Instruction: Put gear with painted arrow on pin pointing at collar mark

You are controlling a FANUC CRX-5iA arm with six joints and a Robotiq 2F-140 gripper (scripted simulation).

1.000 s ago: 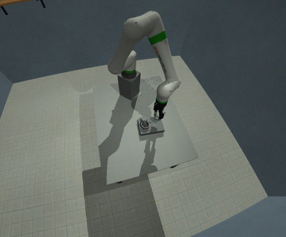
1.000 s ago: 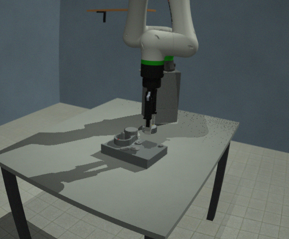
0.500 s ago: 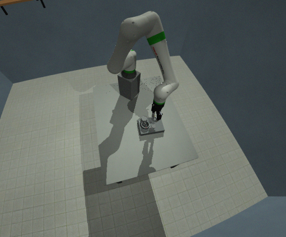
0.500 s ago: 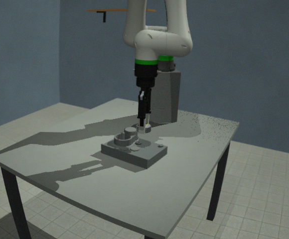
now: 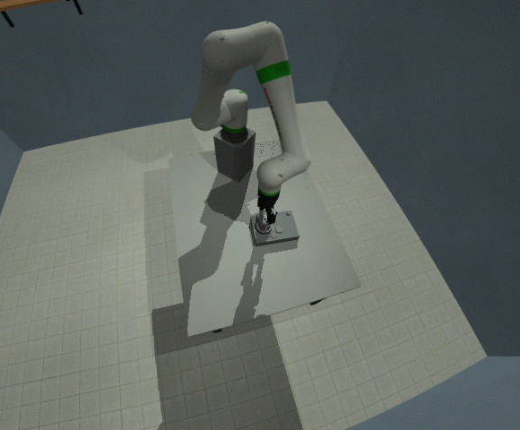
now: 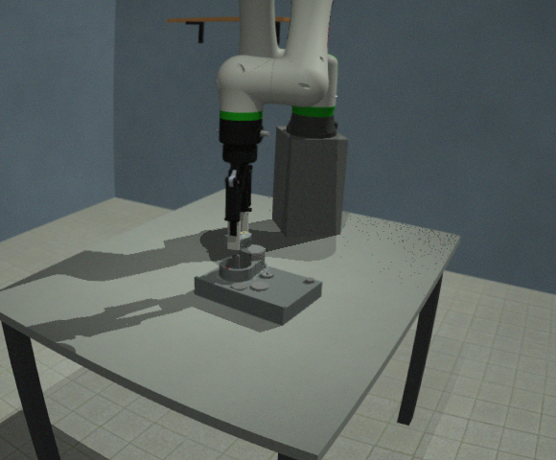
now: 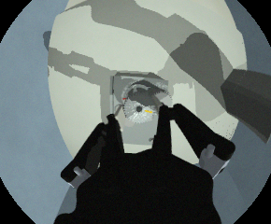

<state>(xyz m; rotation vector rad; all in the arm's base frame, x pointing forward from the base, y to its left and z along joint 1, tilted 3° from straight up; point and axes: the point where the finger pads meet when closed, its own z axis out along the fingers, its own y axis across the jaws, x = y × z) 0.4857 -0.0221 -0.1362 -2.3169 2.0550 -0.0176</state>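
My gripper is now 2 cm above the gear.
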